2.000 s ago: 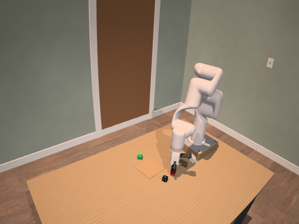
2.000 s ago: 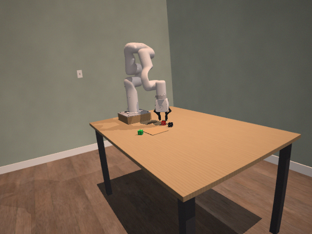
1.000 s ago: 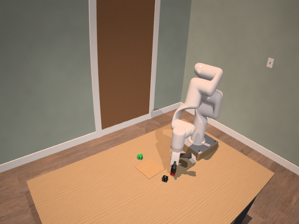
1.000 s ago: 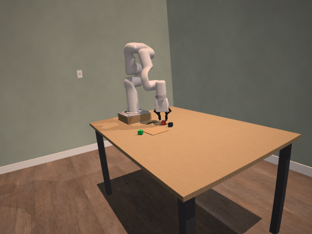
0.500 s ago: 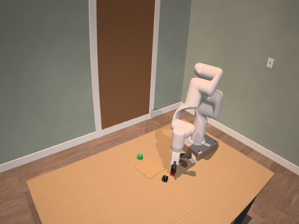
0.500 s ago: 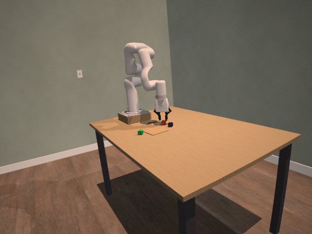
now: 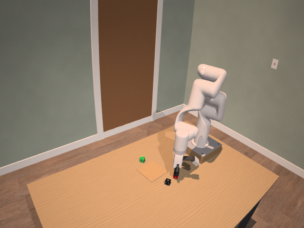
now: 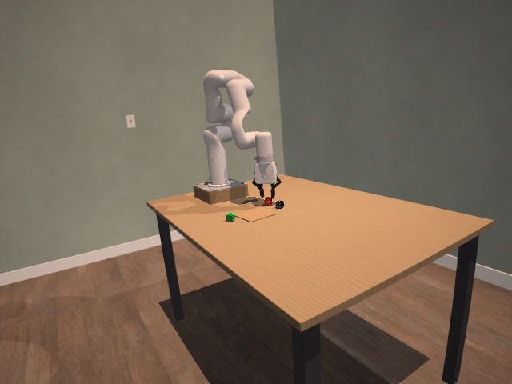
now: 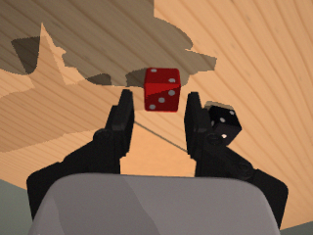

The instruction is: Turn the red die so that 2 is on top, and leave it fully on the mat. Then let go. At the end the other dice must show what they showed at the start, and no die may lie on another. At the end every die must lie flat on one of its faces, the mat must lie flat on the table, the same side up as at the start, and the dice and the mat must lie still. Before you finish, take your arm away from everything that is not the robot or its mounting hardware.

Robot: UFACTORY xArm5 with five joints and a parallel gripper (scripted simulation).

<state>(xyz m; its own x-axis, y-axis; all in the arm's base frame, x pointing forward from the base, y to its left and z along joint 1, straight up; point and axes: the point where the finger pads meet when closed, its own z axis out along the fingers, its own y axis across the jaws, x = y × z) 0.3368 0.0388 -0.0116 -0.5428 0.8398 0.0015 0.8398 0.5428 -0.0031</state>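
Right now the red die is 4 cm below my hand. Also, from my hand: tan mat: 6 cm ahead, 14 cm to the right, 5 cm below; black die: 8 cm ahead, 4 cm below; green die: 4 cm ahead, 25 cm to the right, 4 cm below.
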